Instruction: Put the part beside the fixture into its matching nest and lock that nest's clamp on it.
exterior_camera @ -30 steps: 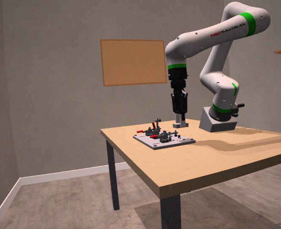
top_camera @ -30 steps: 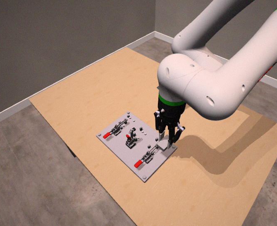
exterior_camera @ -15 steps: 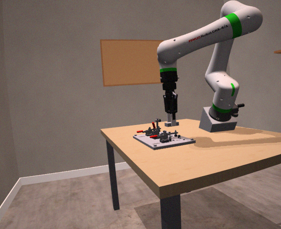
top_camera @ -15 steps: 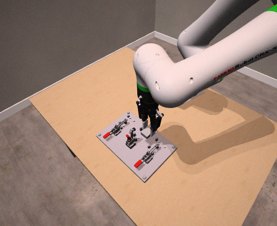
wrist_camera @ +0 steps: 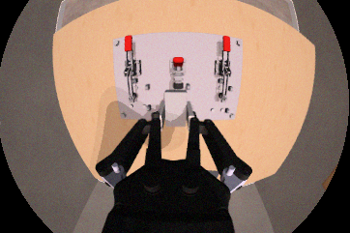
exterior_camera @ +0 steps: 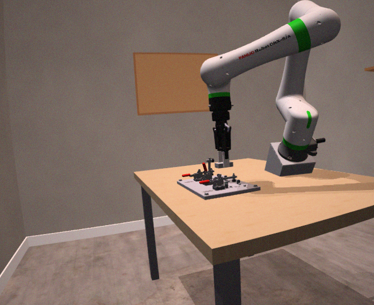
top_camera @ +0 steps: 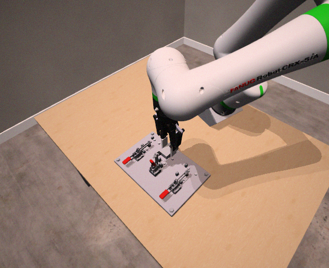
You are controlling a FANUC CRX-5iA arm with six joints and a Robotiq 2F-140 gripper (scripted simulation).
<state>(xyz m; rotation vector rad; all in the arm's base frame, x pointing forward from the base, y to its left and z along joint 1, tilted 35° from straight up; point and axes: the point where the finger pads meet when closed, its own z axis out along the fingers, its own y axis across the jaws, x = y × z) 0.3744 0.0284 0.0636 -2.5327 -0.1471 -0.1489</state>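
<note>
Now: the grey part 30 mm below my hand. The rest, counted from my hand: grey fixture plate (110 mm below, 50 mm ahead); then clamp (120 mm to the left, 70 mm below, 60 mm ahead).
</note>
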